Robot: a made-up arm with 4 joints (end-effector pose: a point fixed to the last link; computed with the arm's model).
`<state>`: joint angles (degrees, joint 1 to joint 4).
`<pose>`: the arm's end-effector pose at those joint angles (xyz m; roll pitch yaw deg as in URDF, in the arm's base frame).
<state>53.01 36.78 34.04 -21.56</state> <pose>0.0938 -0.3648 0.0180 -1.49 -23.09 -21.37</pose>
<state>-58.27 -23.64 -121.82 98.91</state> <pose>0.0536 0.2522 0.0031 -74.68 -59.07 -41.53</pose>
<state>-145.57 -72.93 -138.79 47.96</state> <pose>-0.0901 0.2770 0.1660 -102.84 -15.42 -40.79</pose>
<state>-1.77 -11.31 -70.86 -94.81</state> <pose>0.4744 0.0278 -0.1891 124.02 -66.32 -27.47</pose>
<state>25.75 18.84 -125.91 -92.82</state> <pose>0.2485 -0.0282 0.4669 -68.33 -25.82 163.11</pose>
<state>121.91 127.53 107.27 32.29</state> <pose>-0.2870 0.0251 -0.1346 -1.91 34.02 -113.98</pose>
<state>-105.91 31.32 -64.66 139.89</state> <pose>-0.3352 0.0630 -0.1007 -129.39 38.55 36.92</pose>
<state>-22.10 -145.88 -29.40 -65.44</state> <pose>0.4067 0.7037 0.4049 -161.62 44.77 -22.82</pose>
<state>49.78 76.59 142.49 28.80</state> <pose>-0.2008 -0.0916 0.2100 -89.94 44.18 -124.32</pose>
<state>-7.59 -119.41 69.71 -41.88</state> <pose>-0.2145 0.6784 0.2062 150.60 -24.25 63.66</pose>
